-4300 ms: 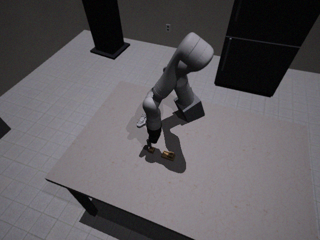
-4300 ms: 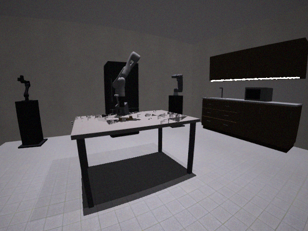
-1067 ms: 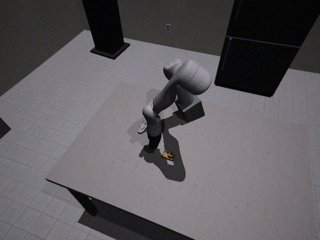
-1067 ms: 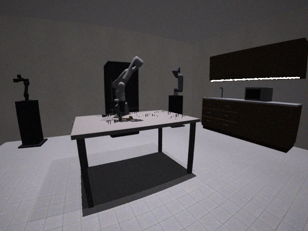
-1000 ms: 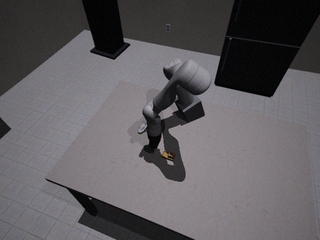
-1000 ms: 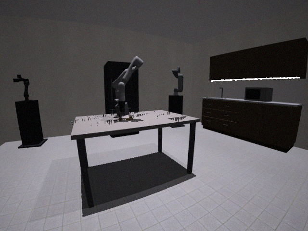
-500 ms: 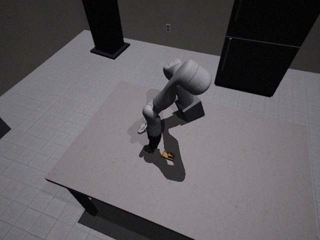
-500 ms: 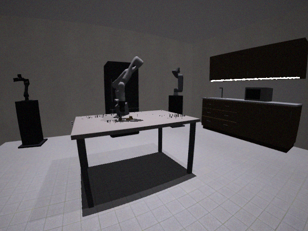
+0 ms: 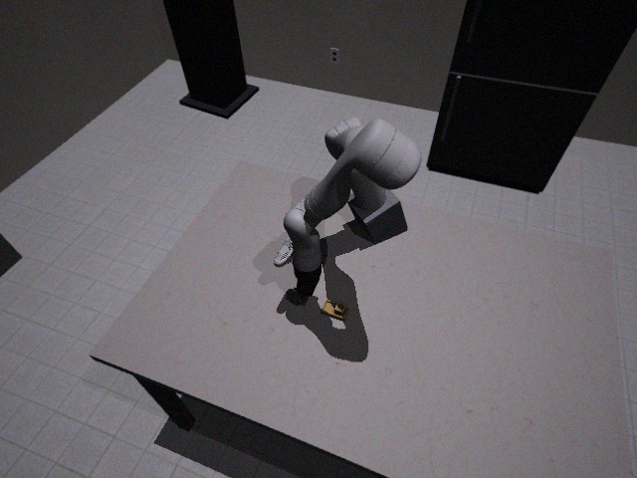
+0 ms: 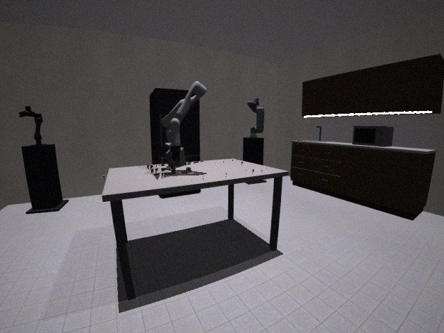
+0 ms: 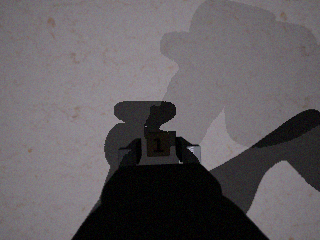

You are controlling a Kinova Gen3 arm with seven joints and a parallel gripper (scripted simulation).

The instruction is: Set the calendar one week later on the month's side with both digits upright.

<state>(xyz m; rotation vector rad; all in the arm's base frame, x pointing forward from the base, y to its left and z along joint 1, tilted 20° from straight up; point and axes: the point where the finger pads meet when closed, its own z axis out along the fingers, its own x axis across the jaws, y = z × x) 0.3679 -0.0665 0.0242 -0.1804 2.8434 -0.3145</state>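
Right now my hand is 40 mm above the wooden cube. The rest, counted from my hand: wooden tray (10 mm behind, 110 mm to the left, 50 mm below).
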